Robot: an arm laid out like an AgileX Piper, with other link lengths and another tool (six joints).
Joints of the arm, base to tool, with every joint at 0 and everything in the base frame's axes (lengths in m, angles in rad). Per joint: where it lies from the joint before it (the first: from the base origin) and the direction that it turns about. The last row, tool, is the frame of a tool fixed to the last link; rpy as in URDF.
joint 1: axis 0 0 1 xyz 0.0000 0.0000 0.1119
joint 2: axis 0 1 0 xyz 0.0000 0.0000 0.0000
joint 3: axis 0 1 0 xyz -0.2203 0.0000 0.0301
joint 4: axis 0.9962 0 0.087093 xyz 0.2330 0.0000 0.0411
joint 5: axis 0 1 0 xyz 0.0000 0.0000 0.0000
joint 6: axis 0.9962 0 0.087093 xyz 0.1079 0.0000 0.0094
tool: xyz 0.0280 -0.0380 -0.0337 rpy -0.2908 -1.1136 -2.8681
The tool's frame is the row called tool.
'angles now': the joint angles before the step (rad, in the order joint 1, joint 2, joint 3, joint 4, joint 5, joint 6). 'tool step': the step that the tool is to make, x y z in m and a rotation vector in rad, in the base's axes. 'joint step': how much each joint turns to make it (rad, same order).
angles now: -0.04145, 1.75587, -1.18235, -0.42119, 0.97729, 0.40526
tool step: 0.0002, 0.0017, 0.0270, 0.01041, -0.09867, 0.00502
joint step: 0.00015, -0.09698, -0.01101, 0.02019, 0.00483, -0.01631
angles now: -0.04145, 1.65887, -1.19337, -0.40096, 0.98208, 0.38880
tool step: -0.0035, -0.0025, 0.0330, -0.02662, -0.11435, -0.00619
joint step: -0.00003, -0.10748, -0.01367, -0.02495, 0.01040, 0.01112
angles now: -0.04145, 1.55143, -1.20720, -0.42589, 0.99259, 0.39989
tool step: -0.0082, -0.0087, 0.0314, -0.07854, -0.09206, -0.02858
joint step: -0.00012, -0.08838, -0.01109, -0.09046, 0.02333, 0.04337
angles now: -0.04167, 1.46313, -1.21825, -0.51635, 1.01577, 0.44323
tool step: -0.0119, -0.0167, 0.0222, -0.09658, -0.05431, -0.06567
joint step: -0.02629, -0.05459, -0.00038, -0.11500, 0.02394, 0.05311
